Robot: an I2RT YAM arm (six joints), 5 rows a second.
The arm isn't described. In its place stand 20 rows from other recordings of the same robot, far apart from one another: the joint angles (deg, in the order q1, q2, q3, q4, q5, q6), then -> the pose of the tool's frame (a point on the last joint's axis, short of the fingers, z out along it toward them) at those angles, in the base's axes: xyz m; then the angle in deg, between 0 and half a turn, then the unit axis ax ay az.
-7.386, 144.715, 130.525, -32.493, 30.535, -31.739 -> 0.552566, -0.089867, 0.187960, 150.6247, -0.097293, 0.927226, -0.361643
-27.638, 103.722, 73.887, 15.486, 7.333, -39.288 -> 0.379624, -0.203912, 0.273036, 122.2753, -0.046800, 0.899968, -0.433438
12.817, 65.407, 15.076, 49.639, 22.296, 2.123 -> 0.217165, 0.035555, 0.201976, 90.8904, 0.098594, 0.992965, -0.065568
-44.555, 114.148, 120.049, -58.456, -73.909, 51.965 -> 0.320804, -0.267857, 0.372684, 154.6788, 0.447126, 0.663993, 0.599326
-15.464, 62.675, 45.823, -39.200, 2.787, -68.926 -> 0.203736, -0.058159, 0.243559, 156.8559, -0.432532, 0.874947, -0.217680
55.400, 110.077, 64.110, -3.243, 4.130, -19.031 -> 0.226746, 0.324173, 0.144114, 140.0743, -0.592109, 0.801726, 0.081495
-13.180, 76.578, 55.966, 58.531, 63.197, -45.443 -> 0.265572, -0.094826, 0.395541, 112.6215, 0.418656, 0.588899, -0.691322
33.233, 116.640, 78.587, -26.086, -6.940, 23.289 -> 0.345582, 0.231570, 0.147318, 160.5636, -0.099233, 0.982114, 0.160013
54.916, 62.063, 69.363, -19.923, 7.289, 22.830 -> 0.140708, 0.192468, 0.413492, 117.7631, -0.206857, 0.887303, 0.412194
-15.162, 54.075, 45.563, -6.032, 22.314, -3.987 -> 0.208606, -0.070532, 0.323506, 110.9827, 0.234691, 0.923208, -0.304313
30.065, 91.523, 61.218, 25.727, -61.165, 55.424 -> 0.295674, 0.207190, 0.298305, 159.8304, -0.200945, 0.703771, 0.681416
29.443, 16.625, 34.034, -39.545, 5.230, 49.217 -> 0.074959, 0.038585, 0.278345, 125.8288, 0.188027, 0.912197, 0.364063
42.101, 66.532, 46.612, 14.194, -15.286, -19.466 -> 0.196596, 0.190294, 0.317792, 101.5066, -0.584695, 0.756347, 0.293378
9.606, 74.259, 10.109, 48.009, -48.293, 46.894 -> 0.195752, 0.060086, 0.146121, 141.6831, 0.000323, 0.814859, 0.579660
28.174, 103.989, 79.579, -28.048, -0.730, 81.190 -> 0.351066, 0.188550, 0.236159, 159.1319, 0.427815, 0.862435, 0.270519
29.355, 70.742, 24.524, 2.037, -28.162, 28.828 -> 0.184684, 0.123151, 0.153914, 154.4661, -0.101321, 0.915636, 0.389030
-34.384, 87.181, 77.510, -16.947, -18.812, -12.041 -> 0.299369, -0.190949, 0.346919, 115.8363, 0.092545, 0.991610, -0.090253
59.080, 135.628, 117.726, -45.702, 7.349, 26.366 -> 0.265393, 0.434227, 0.181994, 155.7882, -0.265483, 0.957679, 0.111219
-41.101, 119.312, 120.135, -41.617, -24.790, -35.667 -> 0.366882, -0.300254, 0.337750, 127.8022, -0.052525, 0.992454, -0.110801
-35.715, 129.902, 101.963, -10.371, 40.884, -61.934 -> 0.402991, -0.318437, 0.191685, 176.2932, -0.043007, 0.856305, -0.514676
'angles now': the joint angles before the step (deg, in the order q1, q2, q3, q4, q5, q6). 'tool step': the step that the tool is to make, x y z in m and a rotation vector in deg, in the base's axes. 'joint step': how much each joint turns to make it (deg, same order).
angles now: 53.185, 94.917, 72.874, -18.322, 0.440, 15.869
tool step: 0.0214, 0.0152, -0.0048, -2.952, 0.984, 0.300
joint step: -1.185, 6.218, 6.993, -3.712, -0.432, -1.744
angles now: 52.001, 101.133, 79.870, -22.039, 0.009, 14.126
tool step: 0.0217, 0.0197, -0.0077, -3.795, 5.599, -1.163
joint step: -0.762, 8.254, 10.713, -8.894, -1.198, 1.689
